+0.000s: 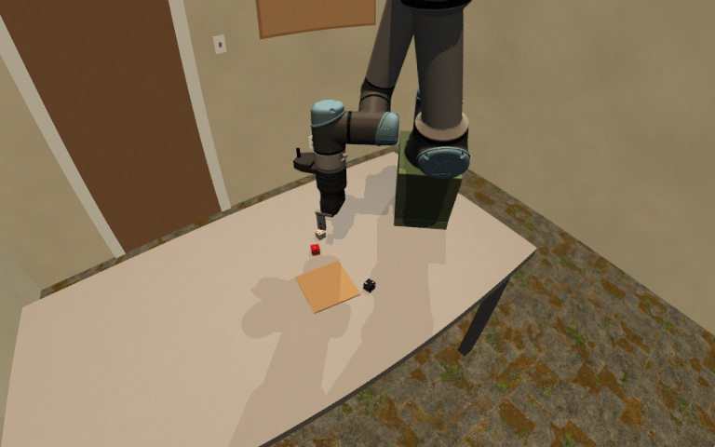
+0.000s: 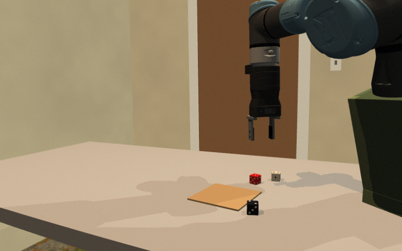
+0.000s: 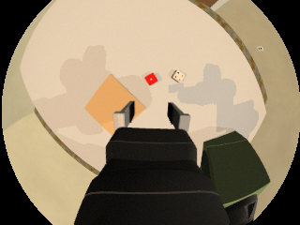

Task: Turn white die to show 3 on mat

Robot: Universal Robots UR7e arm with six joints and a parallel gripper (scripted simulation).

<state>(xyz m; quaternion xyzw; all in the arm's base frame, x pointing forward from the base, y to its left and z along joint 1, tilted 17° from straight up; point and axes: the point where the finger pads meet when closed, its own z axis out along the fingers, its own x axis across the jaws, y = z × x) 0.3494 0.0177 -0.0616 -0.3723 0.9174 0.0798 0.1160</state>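
Right now the white die is 10 mm behind my hand, 90 mm to the right of it and 140 mm below it. The rest, counted from my hand: orange mat (50 mm ahead, 100 mm to the left, 150 mm below); then black die (50 mm behind, 160 mm to the left, 140 mm below); then red die (30 mm ahead, 30 mm to the right, 140 mm below).
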